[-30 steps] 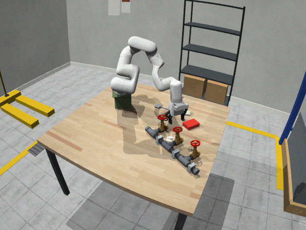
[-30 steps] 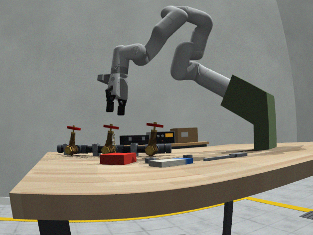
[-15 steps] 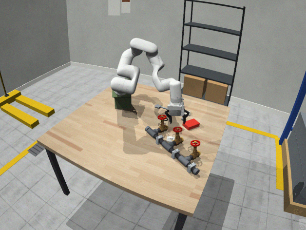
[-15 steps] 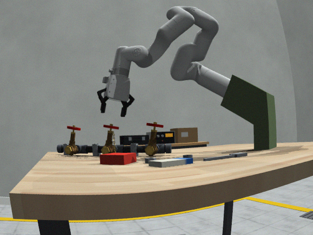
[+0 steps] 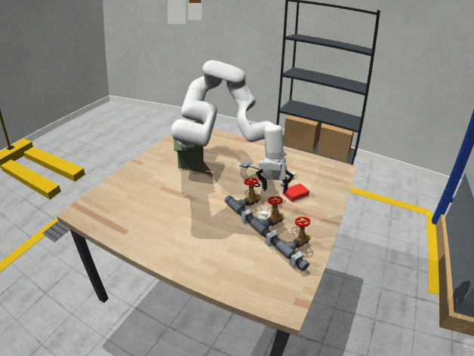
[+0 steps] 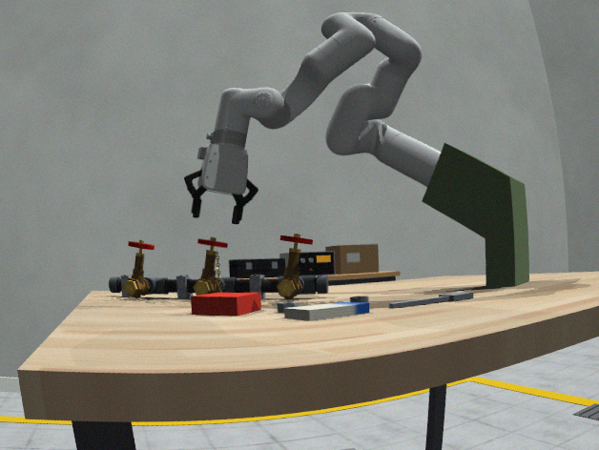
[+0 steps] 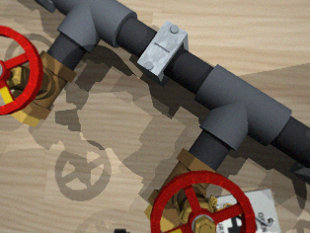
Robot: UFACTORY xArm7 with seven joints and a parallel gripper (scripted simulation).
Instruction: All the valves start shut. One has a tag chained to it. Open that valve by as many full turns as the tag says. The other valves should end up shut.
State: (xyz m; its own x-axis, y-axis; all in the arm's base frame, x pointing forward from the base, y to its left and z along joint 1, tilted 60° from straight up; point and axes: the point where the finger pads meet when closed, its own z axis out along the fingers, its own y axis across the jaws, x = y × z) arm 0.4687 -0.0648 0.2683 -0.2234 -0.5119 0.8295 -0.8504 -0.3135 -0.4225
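The white tag is 5 cm behind my hand, 3 cm to the left of it and 18 cm below it. The rest, counted from my hand: red block 12 cm ahead, 24 cm to the left, 17 cm below; grey wrench 16 cm behind, 47 cm to the left, 18 cm below; blue flat tool 5 cm ahead, 42 cm to the left, 18 cm below.
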